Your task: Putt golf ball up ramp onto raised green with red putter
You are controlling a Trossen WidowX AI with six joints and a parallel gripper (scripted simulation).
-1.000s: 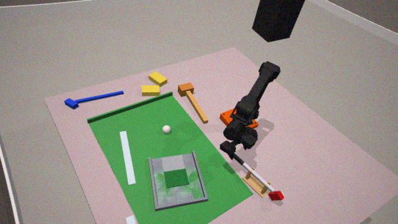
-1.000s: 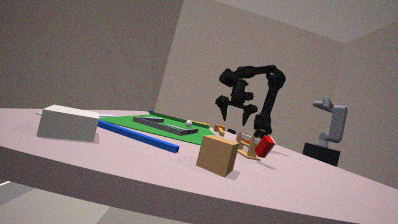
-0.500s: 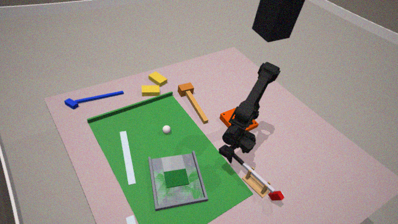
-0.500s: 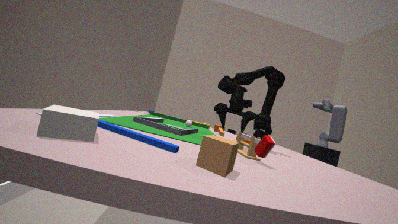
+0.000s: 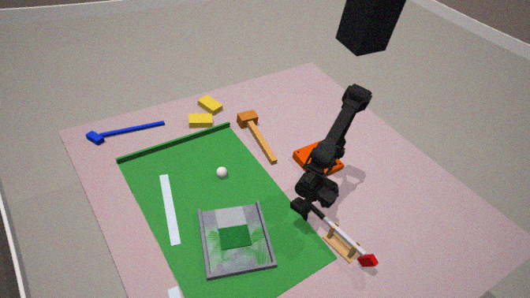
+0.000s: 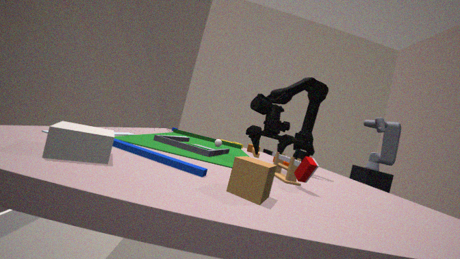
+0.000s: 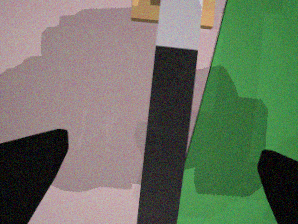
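My gripper tip is now 3 cm past the red putter, 11 cm to the right of it and 1 cm below it. The rest, counted from my gripper tip: white golf ball: 22 cm ahead, 31 cm to the right, 2 cm below; then green mat: 28 cm ahead, 18 cm to the right, 4 cm below; then wooden rack: 3 cm behind, 13 cm to the left, 1 cm below.
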